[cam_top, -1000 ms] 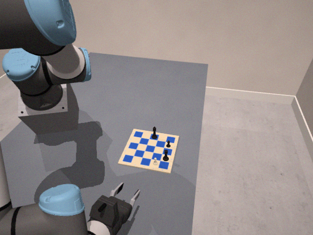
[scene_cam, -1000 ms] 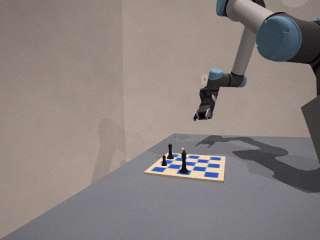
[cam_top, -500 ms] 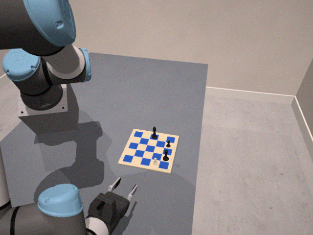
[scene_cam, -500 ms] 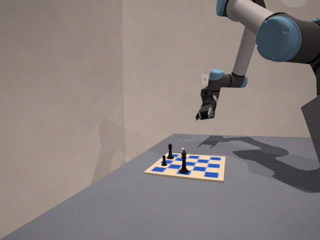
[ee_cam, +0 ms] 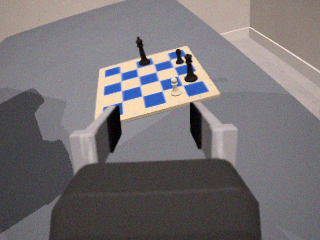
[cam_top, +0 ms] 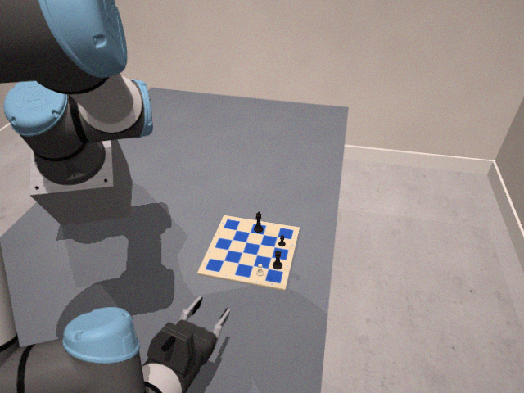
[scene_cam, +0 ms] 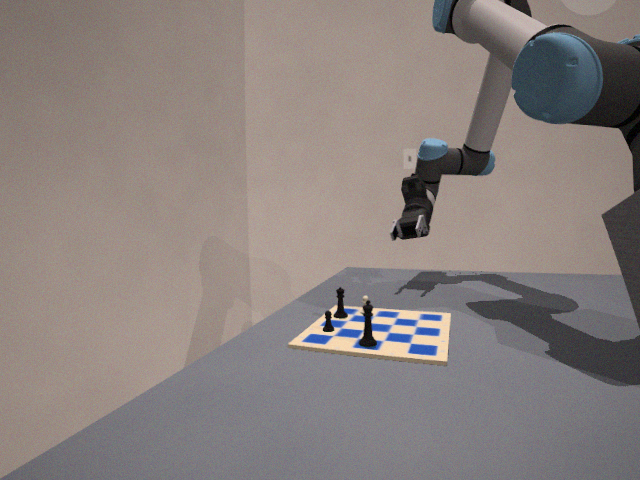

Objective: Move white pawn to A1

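Now: the white pawn 230 mm to the left of my hand, 120 mm below it and 30 mm ahead of it. Also, from my hand: black pawn: 340 mm to the left, 120 mm below, 60 mm ahead; chessboard: 300 mm to the left, 140 mm below, 20 mm behind; queen: 260 mm to the left, 110 mm below, 60 mm ahead.
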